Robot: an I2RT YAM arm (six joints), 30 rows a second.
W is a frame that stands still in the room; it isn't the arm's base.
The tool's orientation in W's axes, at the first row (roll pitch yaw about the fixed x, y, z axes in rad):
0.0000 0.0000 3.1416
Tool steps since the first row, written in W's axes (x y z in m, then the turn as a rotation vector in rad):
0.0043 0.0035 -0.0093 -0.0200 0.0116 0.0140
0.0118 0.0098 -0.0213 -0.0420 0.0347 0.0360
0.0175 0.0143 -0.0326 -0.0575 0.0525 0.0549
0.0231 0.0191 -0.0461 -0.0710 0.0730 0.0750
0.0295 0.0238 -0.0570 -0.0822 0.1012 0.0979
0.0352 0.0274 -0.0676 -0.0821 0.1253 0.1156
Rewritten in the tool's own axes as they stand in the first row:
-0.0043 -0.0035 -0.0093 0.0200 -0.0116 0.0140
-0.0118 -0.0098 -0.0213 0.0420 -0.0347 0.0360
-0.0175 -0.0143 -0.0326 0.0575 -0.0525 0.0549
-0.0231 -0.0191 -0.0461 0.0710 -0.0730 0.0750
-0.0295 -0.0238 -0.0570 0.0822 -0.1012 0.0979
-0.0352 -0.0274 -0.0676 0.0821 -0.1253 0.1156

